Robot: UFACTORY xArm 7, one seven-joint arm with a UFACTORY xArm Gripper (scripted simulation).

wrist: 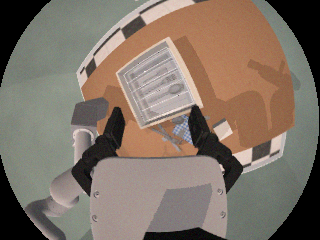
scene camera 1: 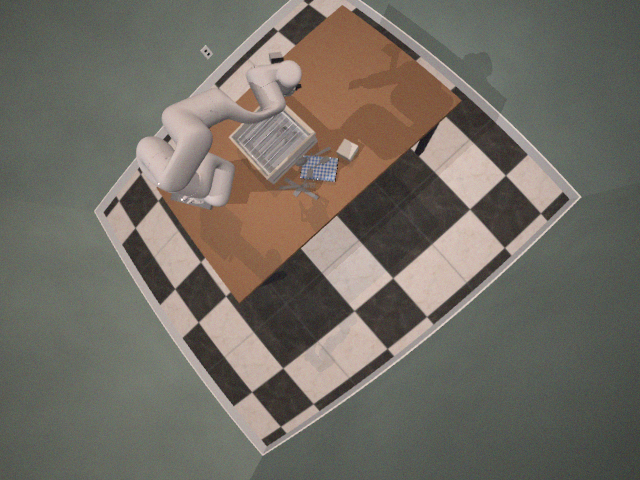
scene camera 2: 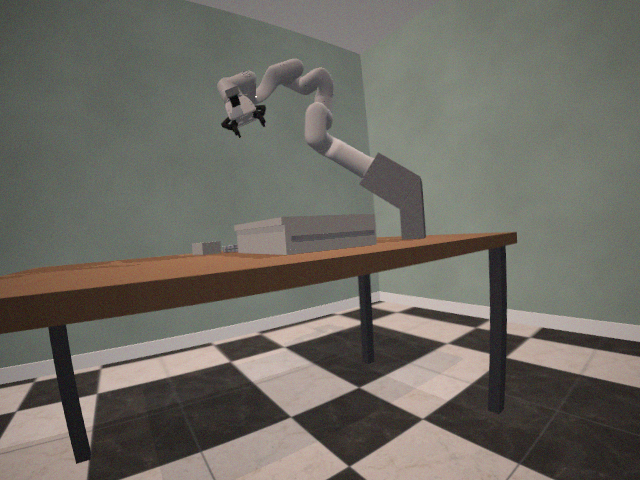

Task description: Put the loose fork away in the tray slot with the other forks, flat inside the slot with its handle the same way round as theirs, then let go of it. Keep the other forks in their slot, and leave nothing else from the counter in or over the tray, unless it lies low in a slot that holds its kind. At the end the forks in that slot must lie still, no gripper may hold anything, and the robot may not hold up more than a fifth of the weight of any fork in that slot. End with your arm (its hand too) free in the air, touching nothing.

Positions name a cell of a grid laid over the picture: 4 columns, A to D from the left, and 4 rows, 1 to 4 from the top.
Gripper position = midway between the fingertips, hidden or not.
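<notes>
My gripper (scene camera 2: B2) is there to be seen, and you'd see my gripper (wrist: B2) as well.
</notes>
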